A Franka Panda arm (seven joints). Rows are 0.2 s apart.
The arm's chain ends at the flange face. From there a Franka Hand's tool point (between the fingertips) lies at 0.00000 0.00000 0.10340 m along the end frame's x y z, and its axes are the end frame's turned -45 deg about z.
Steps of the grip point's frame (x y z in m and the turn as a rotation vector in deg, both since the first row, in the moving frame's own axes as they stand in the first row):
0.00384 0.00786 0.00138 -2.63 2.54 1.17
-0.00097 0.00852 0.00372 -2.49 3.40 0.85
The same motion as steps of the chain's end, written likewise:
0.00168 0.00266 0.00159 -0.06 3.66 1.17
-0.00218 0.00781 0.00400 0.64 4.16 0.85

